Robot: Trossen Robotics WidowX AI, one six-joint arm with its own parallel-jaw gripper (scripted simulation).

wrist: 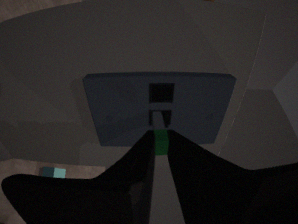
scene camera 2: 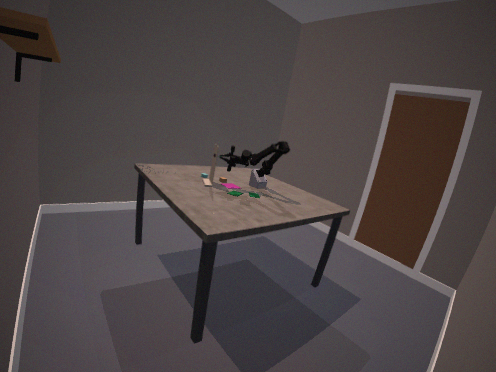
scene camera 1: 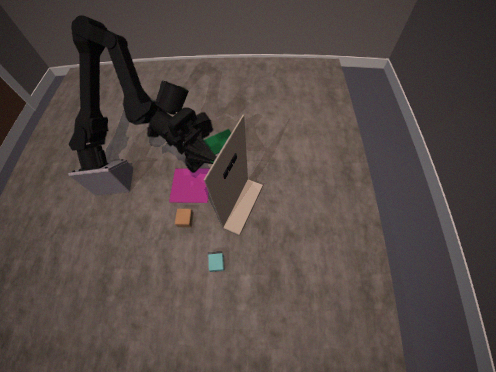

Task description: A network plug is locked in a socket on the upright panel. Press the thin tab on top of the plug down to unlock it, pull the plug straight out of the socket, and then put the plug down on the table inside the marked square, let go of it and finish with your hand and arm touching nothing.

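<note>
Magenta marked square (scene camera 1: pixel 187 187), the gripper (scene camera 1: pixel 216 161). Gripper again (wrist: pixel 160 136).
</note>
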